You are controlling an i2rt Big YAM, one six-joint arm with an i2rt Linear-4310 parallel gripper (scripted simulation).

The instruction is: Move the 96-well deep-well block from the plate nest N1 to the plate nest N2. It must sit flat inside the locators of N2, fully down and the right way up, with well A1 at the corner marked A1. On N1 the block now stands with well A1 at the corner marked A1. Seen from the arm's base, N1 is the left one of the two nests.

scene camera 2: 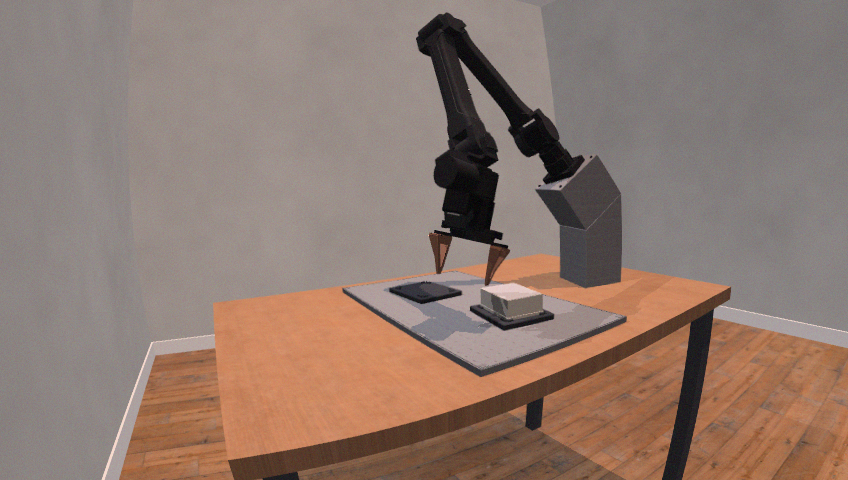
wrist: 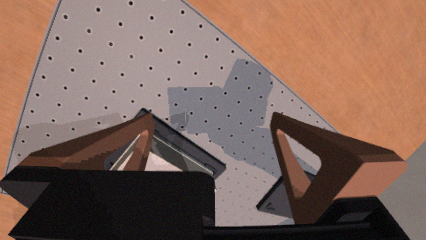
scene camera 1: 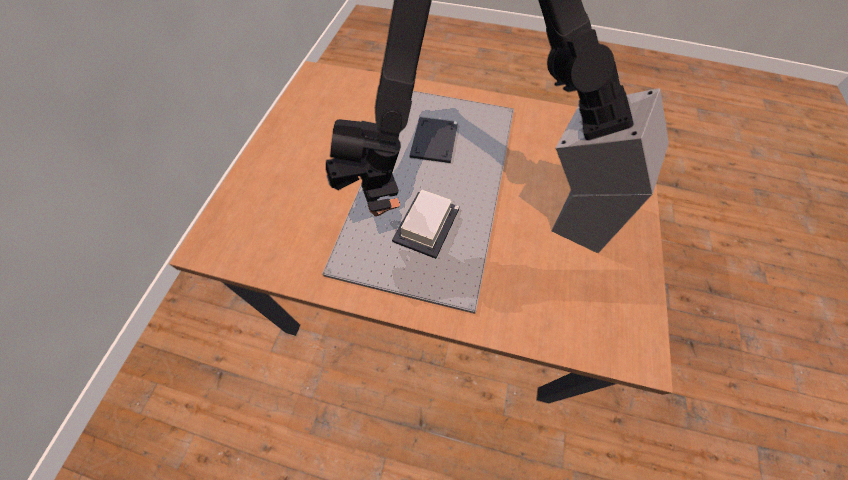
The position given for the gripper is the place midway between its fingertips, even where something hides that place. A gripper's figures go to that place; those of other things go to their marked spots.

The gripper (scene camera 2: 462, 279): 85 cm from the lens. A white 96-well deep-well block (scene camera 2: 511, 301): 88 cm from the lens.
